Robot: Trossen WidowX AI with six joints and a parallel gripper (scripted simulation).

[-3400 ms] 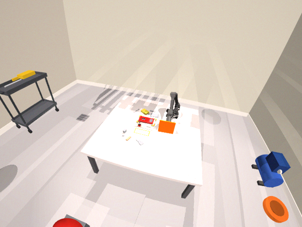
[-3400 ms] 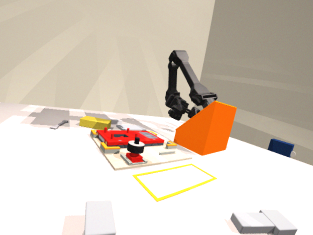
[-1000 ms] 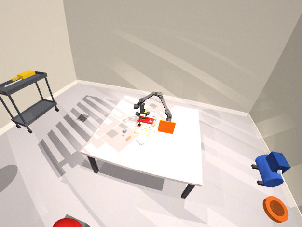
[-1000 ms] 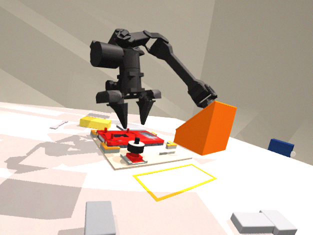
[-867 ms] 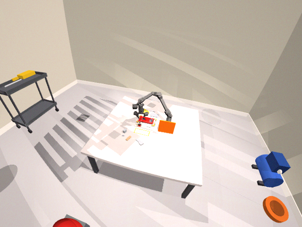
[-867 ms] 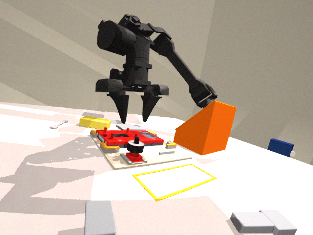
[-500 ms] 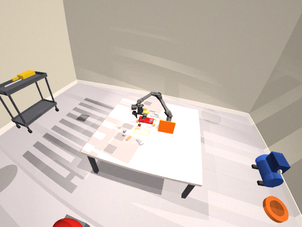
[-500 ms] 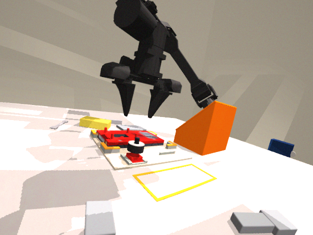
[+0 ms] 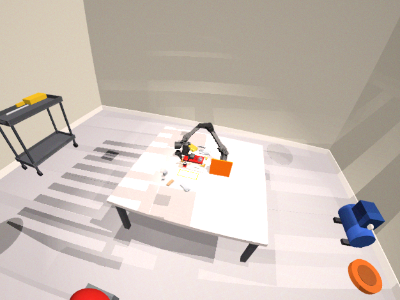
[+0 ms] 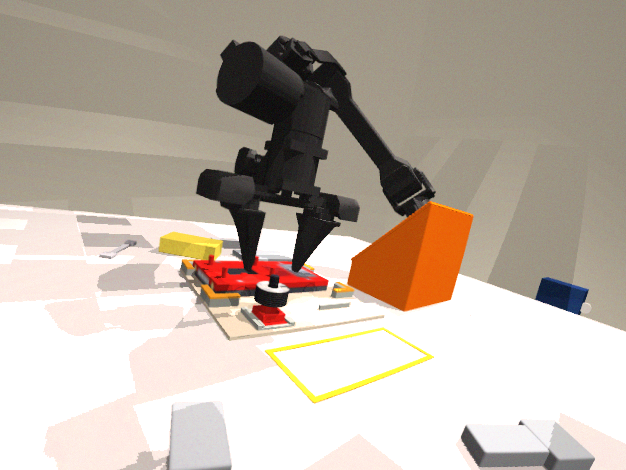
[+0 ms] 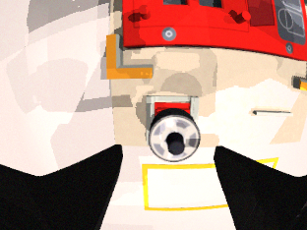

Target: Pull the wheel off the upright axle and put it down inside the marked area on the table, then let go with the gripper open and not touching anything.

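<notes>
Now: the black wheel 3 cm below my gripper tip. The rest, counted from my gripper tip: yellow block (31 cm to the right, 5 cm below); black axle (3 cm below).
</notes>
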